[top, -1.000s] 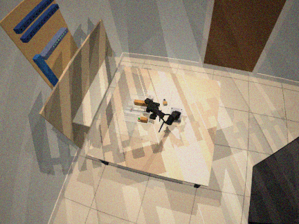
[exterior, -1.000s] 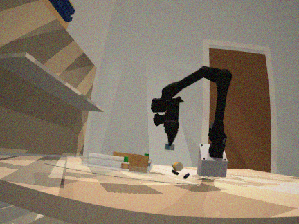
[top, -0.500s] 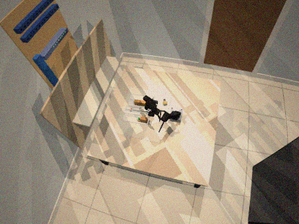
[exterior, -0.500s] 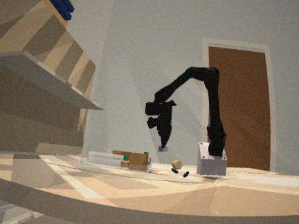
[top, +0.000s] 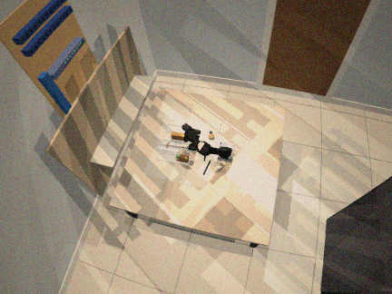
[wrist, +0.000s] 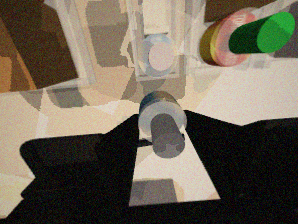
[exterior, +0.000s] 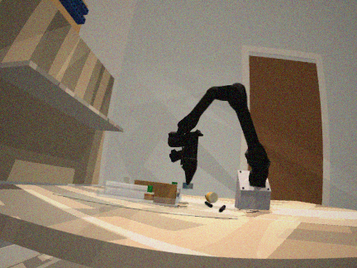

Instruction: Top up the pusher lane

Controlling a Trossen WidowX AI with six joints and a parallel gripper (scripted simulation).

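The jar is 140 mm to the left of my gripper tip, 120 mm ahead of it and 40 mm below it. The rest, counted from my gripper tip: pusher lane 200 mm ahead, 60 mm below, 40 mm to the left.
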